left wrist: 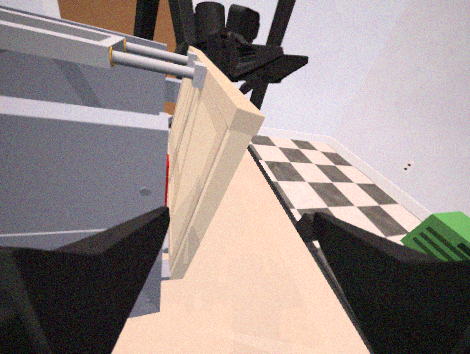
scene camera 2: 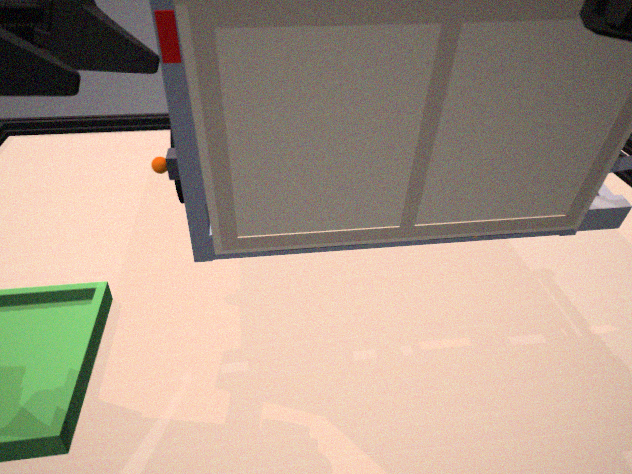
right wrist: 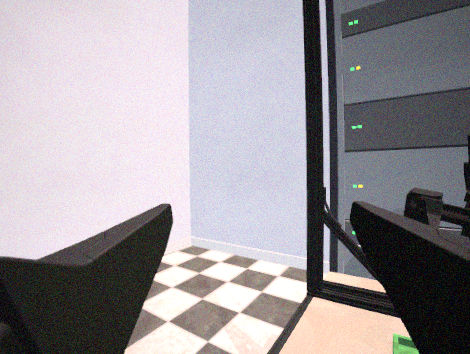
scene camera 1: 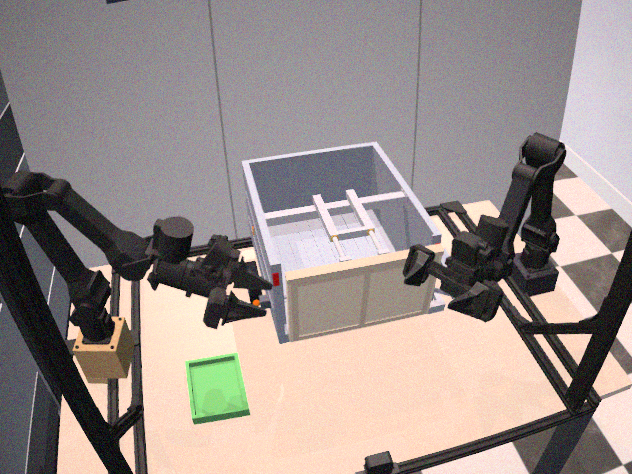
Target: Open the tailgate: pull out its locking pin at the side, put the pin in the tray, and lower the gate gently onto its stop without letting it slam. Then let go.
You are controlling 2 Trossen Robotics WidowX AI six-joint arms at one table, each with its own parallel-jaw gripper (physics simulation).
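Where they show: left gripper, fingertip midpoint: (left wrist: 242,216) (scene camera 2: 123,74) (scene camera 1: 269,300); right gripper, fingertip midpoint: (left wrist: 296,56) (right wrist: 260,211) (scene camera 1: 426,293); left arm's base, origin of the base link: (scene camera 1: 98,333); right arm's base, origin of the base link: (scene camera 1: 534,263).
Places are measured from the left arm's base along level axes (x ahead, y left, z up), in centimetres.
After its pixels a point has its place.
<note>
The tailgate (scene camera 1: 326,308) @[x 47.8, y -2.3, z 7.5 cm] (scene camera 2: 326,127) @[x 48.7, y -2.3, z 9.1 cm] (left wrist: 211,200) @[x 40.8, y -3.4, z 10.8 cm] is cream and stands upright at the front of the grey truck bed. The locking pin's orange knob (scene camera 1: 256,302) @[x 33.8, y 6.7, z 1.4 cm] (scene camera 2: 159,164) @[x 34.0, y 6.4, z 1.2 cm] sticks out of a dark bracket low on the bed's left side. The pin does not show in the left wrist view. The green tray (scene camera 1: 222,416) @[x 26.5, y -14.3, z -9.6 cm] (scene camera 2: 87,375) @[x 30.7, y -7.2, z -10.3 cm] is in front and to the left. My left gripper (scene camera 1: 268,298) @[x 37.7, y -4.9, z 12.8 cm] (scene camera 2: 117,79) @[x 37.7, y -4.9, z 12.8 cm] (left wrist: 242,216) @[x 37.7, y -4.9, z 12.8 cm] is open and empty, above the knob beside the bed's left front corner. My right gripper (scene camera 1: 431,293) @[x 63.3, y -14.1, z 20.9 cm] (right wrist: 260,211) @[x 63.3, y -14.1, z 20.9 cm] is open and empty by the gate's right end.
The truck bed (scene camera 1: 259,224) @[x 35.7, y 12.3, z 17.0 cm] (left wrist: 80,170) @[x 37.5, y 3.0, z 14.8 cm] rises close beside my left fingers, with a red lamp (scene camera 1: 275,279) @[x 38.8, y -0.4, z 13.7 cm] (scene camera 2: 167,36) @[x 38.9, y -0.4, z 13.7 cm] on its corner post. White rods (scene camera 1: 378,241) @[x 58.0, y 4.2, z 17.6 cm] (left wrist: 155,64) @[x 50.3, y 3.0, z 17.3 cm] run inside the bed toward the gate's top. A black frame surrounds the table.
</note>
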